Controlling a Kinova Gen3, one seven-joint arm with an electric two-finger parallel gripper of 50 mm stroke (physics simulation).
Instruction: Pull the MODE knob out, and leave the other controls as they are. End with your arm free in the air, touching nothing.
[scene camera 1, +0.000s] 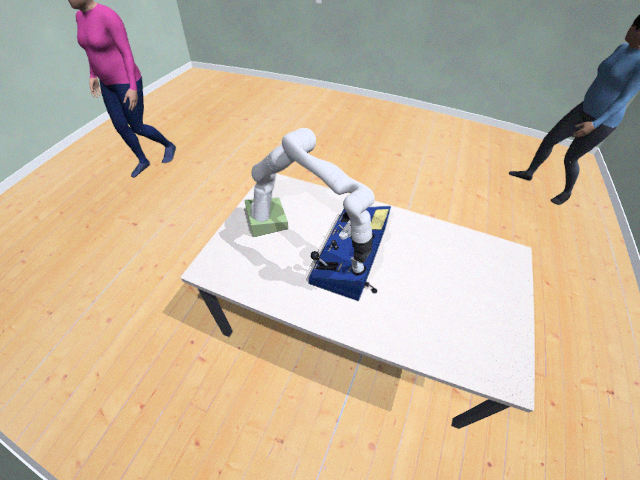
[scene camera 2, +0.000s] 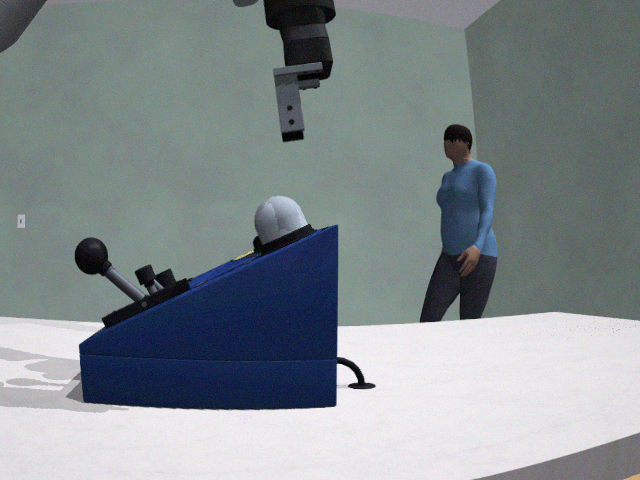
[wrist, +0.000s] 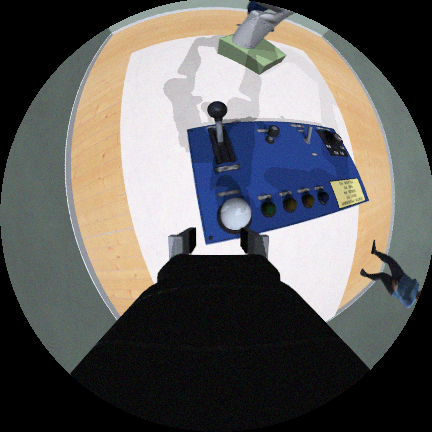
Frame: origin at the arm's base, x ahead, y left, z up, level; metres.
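Where they show: gripper, fingertip midpoint: (scene camera 1: 358, 262) (scene camera 2: 293, 136) (wrist: 217, 236); arm's base at its link origin: (scene camera 1: 260, 215) (wrist: 243, 41).
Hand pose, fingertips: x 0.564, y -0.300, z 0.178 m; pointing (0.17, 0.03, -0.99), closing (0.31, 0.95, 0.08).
Each offset is from my fingertips to the centre of the thing. "pt": to the spot under its first point.
The blue control panel @(dx -0.054, dy +0.237, dz -0.181 m) (scene camera 1: 334, 285) (scene camera 2: 232, 330) (wrist: 295, 157) stands on the table. Its small labels are unreadable, so I cannot tell which control is MODE. A black knob @(dx -0.137, dy +0.188, dz -0.141 m) (scene camera 1: 334, 244) (wrist: 272, 132) stands near the low edge. A black rotary control @(dx -0.098, dy +0.424, dz -0.158 m) (wrist: 336, 139) sits on a dark plate at the far end. A ball-topped lever (scene camera 1: 314, 255) (scene camera 2: 90, 255) (wrist: 217, 110) stands in a slot. My gripper (scene camera 2: 292, 135) (wrist: 217, 236) is open and empty, pointing down above the panel's high edge near the white dome (scene camera 1: 357, 267) (scene camera 2: 280, 219) (wrist: 235, 214), apart from it. Its fingertips are hidden in scene camera 1.
A small toggle lever @(dx -0.123, dy +0.307, dz -0.154 m) (wrist: 308, 134) and a row of round coloured controls, including a green one (wrist: 268, 208), are on the panel. A yellow label @(pt dx +0.056, dy +0.366, dz -0.103 m) (scene camera 1: 379, 219) (wrist: 348, 193) is at its far end. A black cable @(pt dx +0.091, dy +0.048, dz -0.241 m) (scene camera 2: 356, 367) leaves the back. Two people stand beyond the table (scene camera 1: 454, 310).
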